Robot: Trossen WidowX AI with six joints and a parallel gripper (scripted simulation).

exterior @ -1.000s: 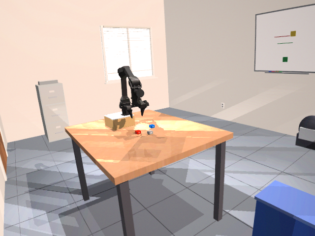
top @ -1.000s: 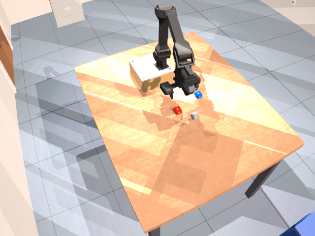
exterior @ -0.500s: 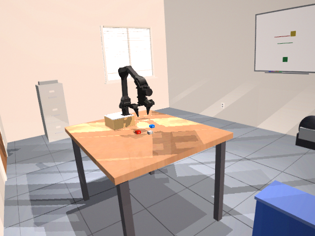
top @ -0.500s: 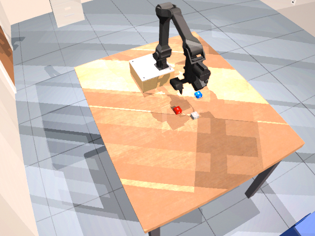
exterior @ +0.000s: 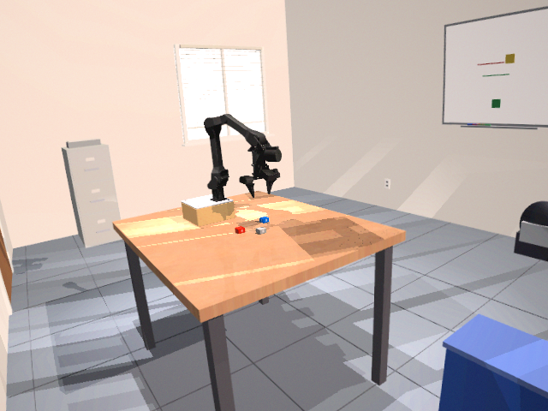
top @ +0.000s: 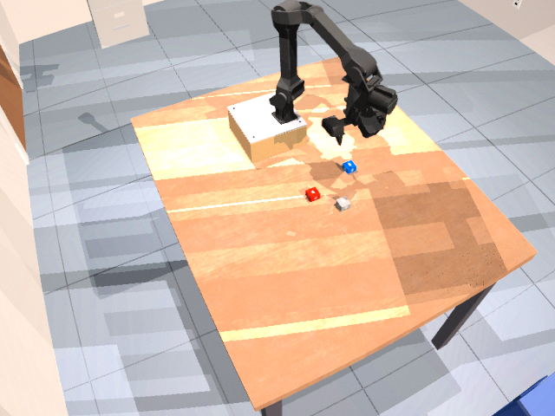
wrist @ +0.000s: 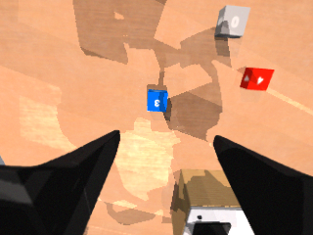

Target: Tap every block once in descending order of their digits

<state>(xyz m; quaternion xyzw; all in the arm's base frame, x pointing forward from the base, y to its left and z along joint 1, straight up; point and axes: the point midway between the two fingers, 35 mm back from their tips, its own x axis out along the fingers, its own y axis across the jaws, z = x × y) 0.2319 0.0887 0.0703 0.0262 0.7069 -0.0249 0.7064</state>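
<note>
Now: gripper tip 30 mm short of the red block, 150 mm to the left of it and 110 mm above it. The rest, counted from my gripper tip: grey-white block: 110 mm ahead, 100 mm to the right, 110 mm below; then blue block: 10 mm to the left, 110 mm below.
</note>
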